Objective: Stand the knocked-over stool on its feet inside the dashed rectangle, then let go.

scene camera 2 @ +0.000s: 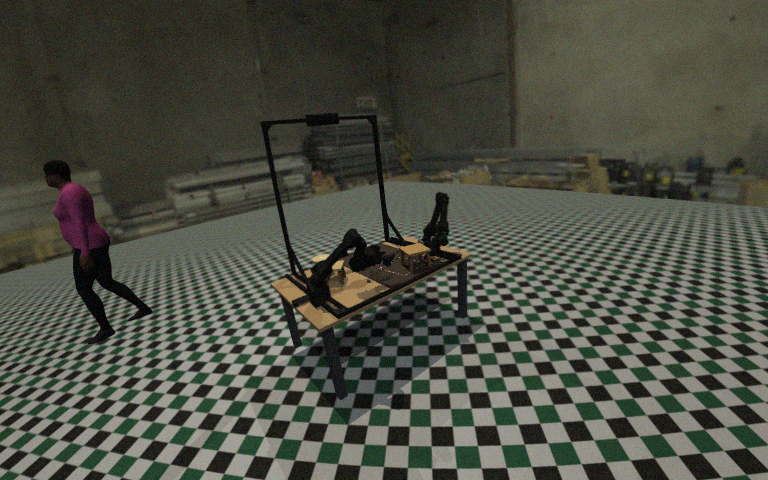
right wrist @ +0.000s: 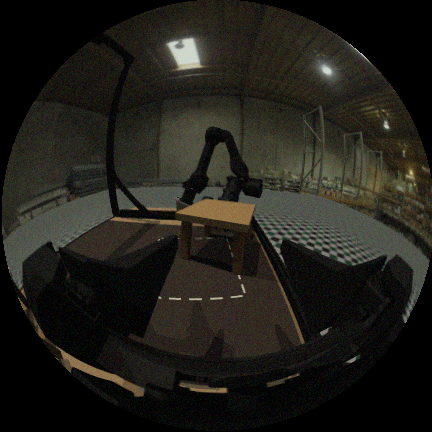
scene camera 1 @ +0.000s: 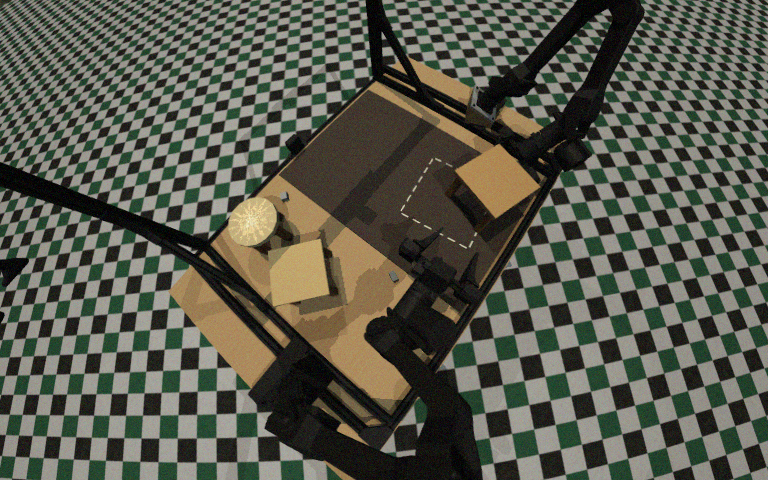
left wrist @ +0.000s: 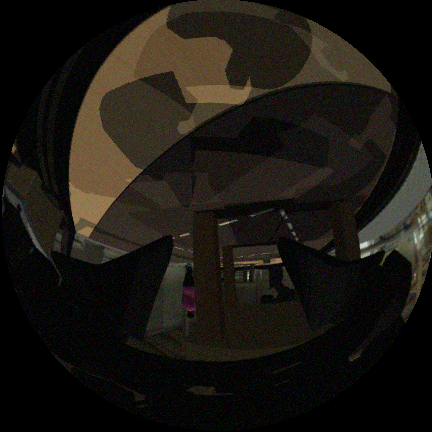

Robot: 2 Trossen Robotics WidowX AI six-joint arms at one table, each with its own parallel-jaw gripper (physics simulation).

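Observation:
The square-topped stool looks upright, its seat about level and its legs down at the mat. It overlaps one end of the dashed rectangle. In the right wrist view, its near right foot is by the rectangle's right line; the far feet are hard to place. My left gripper is open at the stool's far side, with the legs and seat underside showing between and beyond its fingers; the seat hides its fingertips in scene camera 1. My right gripper is open and empty, short of the rectangle's near edge.
A round-topped stool and another square-topped stool stand on the bare wood at the left. Small grey blocks lie on the table. Black rails and a tall frame border it. A person is on the floor.

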